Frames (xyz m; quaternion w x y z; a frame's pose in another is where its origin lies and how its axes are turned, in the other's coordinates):
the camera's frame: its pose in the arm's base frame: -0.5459 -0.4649 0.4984 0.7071 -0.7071 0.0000 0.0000
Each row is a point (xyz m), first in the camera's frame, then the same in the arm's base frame.
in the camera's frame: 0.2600 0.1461 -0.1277
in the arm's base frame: -0.2859 -0.5926 0.3523
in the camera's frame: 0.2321 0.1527 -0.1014
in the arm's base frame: -0.3138 -0.5663 0.3457
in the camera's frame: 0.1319 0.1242 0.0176
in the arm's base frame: -0.4140 -0.4473 0.3742
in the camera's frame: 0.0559 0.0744 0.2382
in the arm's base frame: -0.4900 -0.2267 0.4240
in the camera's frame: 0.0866 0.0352 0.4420
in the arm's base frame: -0.4593 -0.0229 0.4632
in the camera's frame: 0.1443 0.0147 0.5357
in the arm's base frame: -0.4016 0.0708 0.4837
